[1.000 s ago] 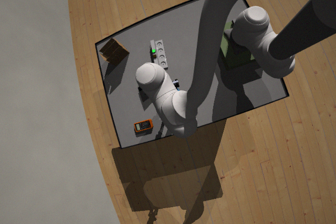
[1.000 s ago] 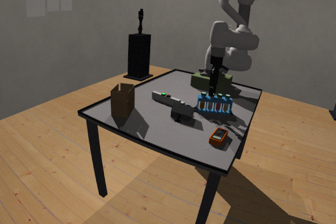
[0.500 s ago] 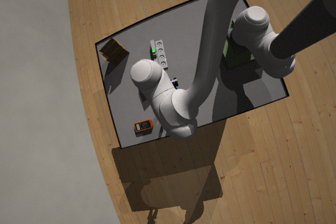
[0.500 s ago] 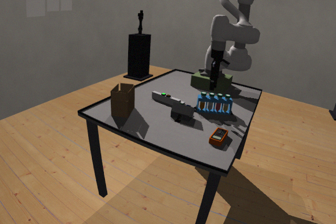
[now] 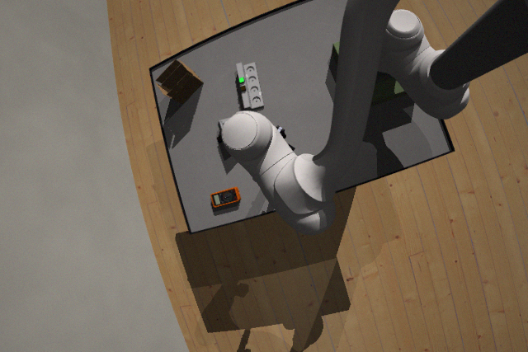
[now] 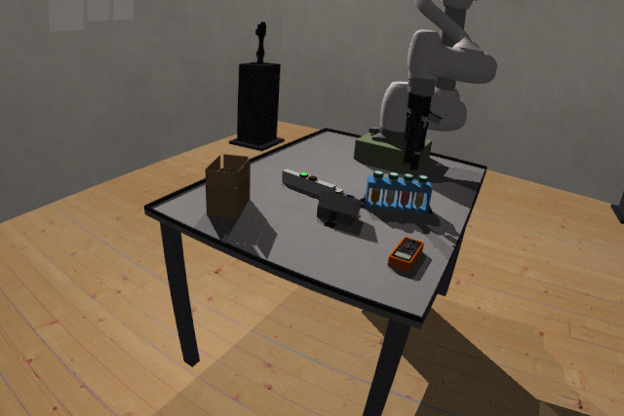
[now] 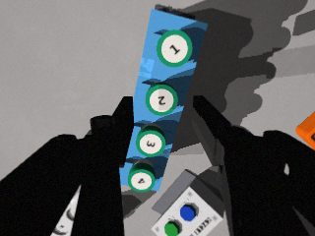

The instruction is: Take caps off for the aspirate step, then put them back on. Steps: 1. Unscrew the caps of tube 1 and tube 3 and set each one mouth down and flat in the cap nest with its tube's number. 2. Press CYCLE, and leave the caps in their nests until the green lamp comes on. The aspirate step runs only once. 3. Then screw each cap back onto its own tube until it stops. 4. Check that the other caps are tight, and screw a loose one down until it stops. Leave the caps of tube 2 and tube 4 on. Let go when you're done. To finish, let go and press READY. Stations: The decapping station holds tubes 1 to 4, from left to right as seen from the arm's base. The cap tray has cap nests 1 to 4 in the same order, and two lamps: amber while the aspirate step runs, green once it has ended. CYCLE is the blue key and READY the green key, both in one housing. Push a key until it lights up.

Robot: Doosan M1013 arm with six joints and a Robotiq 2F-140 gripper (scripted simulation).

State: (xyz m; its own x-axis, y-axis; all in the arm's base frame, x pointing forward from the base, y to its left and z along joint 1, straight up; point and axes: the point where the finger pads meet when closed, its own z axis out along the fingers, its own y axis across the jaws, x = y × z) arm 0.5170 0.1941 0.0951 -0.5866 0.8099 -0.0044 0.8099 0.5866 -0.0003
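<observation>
Right now the cap 2 is 70 mm below my hand. Also, from my hand: green key: 160 mm ahead, 190 mm to the right, 120 mm below; then cap 1: 20 mm behind, 50 mm to the left, 70 mm below; then blue key: 160 mm ahead, 140 mm to the right, 120 mm below.
</observation>
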